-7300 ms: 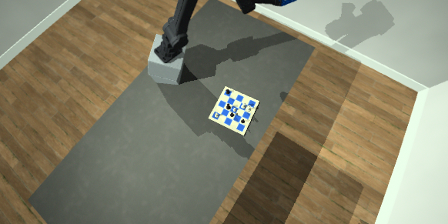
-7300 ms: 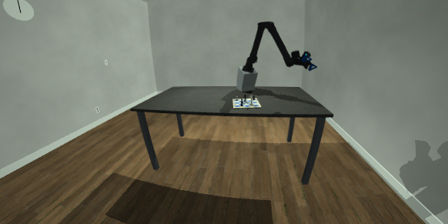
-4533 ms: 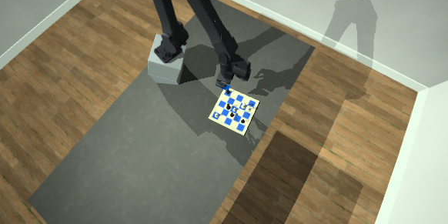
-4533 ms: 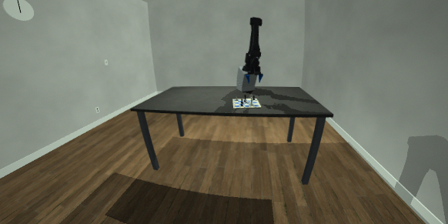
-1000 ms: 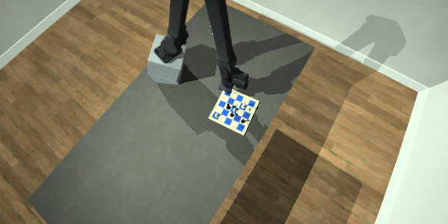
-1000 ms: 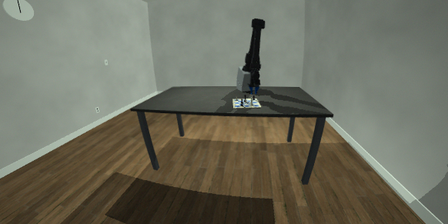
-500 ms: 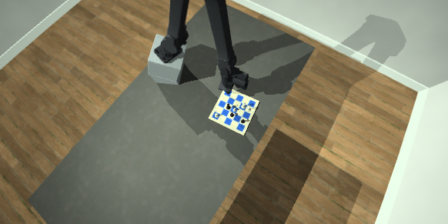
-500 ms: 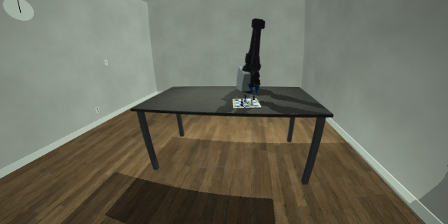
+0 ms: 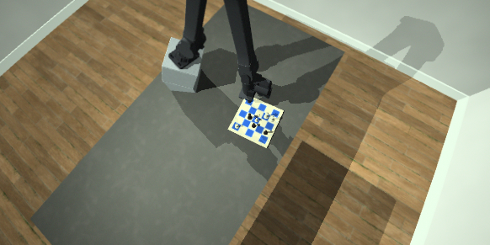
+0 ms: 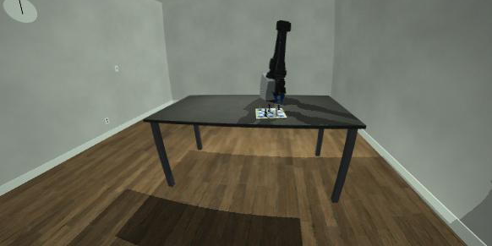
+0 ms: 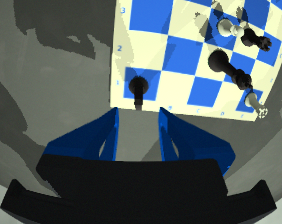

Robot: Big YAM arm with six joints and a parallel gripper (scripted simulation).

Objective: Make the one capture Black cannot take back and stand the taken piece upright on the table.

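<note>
The black piece lies 40 mm below my hand. Round my hand: cream chessboard (100 mm ahead, 50 mm to the right, 60 mm below); then white piece (50 mm ahead, 150 mm to the right, 40 mm below).
</note>
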